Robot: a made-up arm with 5 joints.
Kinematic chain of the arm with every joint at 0, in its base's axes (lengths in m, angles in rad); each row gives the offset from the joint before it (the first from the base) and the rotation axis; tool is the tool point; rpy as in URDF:
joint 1: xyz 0.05 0 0.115 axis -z
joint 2: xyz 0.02 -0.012 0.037 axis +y
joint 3: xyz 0.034 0 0.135 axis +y
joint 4: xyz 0.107 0 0.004 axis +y
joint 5: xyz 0.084 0.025 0 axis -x
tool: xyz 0 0 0 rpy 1.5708 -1.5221 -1.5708
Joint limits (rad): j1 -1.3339..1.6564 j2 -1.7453..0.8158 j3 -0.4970..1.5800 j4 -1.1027..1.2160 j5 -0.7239..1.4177
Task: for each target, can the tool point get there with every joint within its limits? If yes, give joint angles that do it. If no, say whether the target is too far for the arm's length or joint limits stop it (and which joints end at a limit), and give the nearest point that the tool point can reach.
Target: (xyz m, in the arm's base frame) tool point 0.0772 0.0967 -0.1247
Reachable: no: joint limits stop it (at a limit: joint 2) | nearest point 0.0823 0.1149 0.0301 | short by 0.156 m
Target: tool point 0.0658 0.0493 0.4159
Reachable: yes | joints -1.0065 -0.8903 -0.0866 0.1542 0.2737
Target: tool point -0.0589 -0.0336 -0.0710
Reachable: no: joint limits stop it (at a limit: joint 1, joint 2) | nearest point 0.0561 -0.0809 0.0388 | short by 0.166 m
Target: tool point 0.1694 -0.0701 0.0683
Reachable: yes | joints 0.6247 0.5823 0.6177 0.7016 0.4456
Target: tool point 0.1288 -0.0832 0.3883
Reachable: yes | joints 0.9259 -0.6670 -0.1252 0.4246 0.6935
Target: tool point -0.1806 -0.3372 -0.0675
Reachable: no: too far | nearest point 0.0411 -0.2560 0.0665 | short by 0.271 m
